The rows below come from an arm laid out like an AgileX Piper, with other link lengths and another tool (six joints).
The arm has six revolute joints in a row. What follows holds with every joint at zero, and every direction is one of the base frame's. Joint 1 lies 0.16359 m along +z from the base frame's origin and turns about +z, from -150.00 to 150.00 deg. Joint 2 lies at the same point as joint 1 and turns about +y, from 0.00 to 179.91 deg. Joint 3 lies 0.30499 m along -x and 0.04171 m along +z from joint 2 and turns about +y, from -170.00 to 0.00 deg. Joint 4 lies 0.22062 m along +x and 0.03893 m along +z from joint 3 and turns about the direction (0.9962, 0, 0.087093), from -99.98 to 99.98 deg. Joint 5 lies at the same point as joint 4 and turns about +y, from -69.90 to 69.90 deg. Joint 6 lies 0.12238 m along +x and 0.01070 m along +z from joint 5 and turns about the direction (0.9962, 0, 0.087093), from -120.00 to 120.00 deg. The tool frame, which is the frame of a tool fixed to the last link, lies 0.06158 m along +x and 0.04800 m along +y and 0.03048 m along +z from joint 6; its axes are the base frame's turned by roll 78.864, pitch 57.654 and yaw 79.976 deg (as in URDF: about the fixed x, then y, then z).
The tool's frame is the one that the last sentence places.
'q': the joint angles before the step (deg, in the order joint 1, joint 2, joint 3, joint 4, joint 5, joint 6). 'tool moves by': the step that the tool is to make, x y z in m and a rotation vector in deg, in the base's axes. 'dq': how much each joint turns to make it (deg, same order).
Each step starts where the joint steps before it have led.
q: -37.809 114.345 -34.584 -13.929 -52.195 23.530
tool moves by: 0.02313 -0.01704 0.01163 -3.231 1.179 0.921
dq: 0.001 0.100 -8.187 -1.119 7.510 -1.256
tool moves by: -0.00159 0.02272 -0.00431 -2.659 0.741 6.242
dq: 0.000 0.041 1.946 -5.856 -2.882 -1.285
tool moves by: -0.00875 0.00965 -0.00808 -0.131 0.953 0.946
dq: -0.001 0.001 3.049 -0.106 -2.104 -1.539
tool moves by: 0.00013 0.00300 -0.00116 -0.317 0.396 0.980
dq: 0.001 -0.002 0.002 -0.994 0.169 -0.140
